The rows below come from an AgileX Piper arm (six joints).
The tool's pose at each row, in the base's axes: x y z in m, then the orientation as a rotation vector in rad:
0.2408, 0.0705, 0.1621, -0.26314, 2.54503, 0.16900
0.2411, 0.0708, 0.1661, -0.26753, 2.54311, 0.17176
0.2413, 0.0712, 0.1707, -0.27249, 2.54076, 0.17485
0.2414, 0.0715, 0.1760, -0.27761, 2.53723, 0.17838
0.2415, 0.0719, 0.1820, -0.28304, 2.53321, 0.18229
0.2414, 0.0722, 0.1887, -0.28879, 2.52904, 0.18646
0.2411, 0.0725, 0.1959, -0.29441, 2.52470, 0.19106
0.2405, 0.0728, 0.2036, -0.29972, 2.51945, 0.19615
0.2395, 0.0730, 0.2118, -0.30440, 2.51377, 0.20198
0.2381, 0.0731, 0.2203, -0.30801, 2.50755, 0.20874
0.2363, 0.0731, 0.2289, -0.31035, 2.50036, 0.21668
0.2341, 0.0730, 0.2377, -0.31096, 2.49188, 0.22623
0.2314, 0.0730, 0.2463, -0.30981, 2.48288, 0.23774
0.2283, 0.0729, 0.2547, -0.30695, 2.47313, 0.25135
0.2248, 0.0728, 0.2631, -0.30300, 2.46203, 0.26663
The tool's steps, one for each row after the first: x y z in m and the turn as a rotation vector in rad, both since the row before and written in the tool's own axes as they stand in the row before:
-0.0025, 0.0005, -0.0031, -0.00289, -0.00139, -0.00274
-0.0028, 0.0006, -0.0036, -0.00324, -0.00174, -0.00313
-0.0031, 0.0006, -0.0043, -0.00356, -0.00289, -0.00330
-0.0035, 0.0008, -0.0048, -0.00389, -0.00332, -0.00351
-0.0037, 0.0008, -0.0055, -0.00415, -0.00342, -0.00370
-0.0039, 0.0009, -0.0060, -0.00443, -0.00359, -0.00354
-0.0039, 0.0010, -0.0066, -0.00469, -0.00453, -0.00334
-0.0039, 0.0010, -0.0072, -0.00508, -0.00504, -0.00280
-0.0038, 0.0011, -0.0076, -0.00549, -0.00574, -0.00192
-0.0036, 0.0012, -0.0079, -0.00603, -0.00689, -0.00090
-0.0034, 0.0012, -0.0083, -0.00675, -0.00844, 0.00050
-0.0030, 0.0015, -0.0084, -0.00776, -0.00924, 0.00213
-0.0026, 0.0016, -0.0084, -0.00888, -0.01024, 0.00373
-0.0024, 0.0018, -0.0086, -0.00984, -0.01169, 0.00472

